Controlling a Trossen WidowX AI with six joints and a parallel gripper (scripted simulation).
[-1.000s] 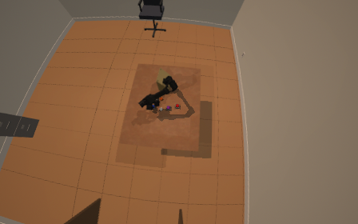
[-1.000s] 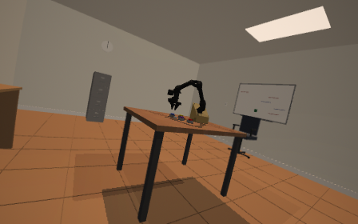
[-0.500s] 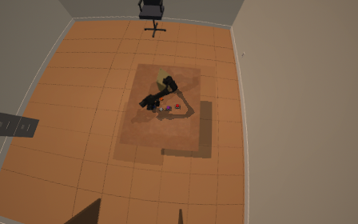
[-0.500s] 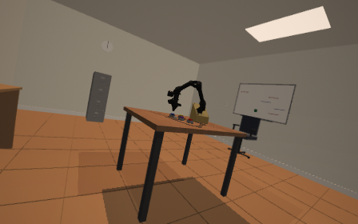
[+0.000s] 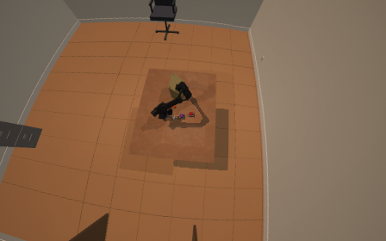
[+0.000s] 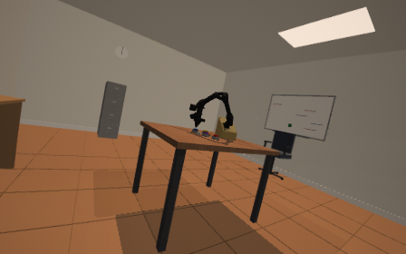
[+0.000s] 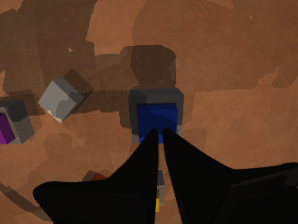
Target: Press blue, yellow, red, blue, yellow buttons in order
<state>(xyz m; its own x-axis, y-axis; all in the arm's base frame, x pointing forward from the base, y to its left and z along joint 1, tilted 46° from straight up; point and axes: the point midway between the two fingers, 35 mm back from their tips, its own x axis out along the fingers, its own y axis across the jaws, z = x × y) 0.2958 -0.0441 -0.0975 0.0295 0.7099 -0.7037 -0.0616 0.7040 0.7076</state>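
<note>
Now: gripper tip 20 mm above the blue button. From my gripper tip the other things lie so: purple button 180 mm to the left, 20 mm below, 20 mm behind; then yellow button 120 mm behind, 20 mm below, 10 mm to the left; then orange block 120 mm behind, 70 mm to the left, 40 mm below.
</note>
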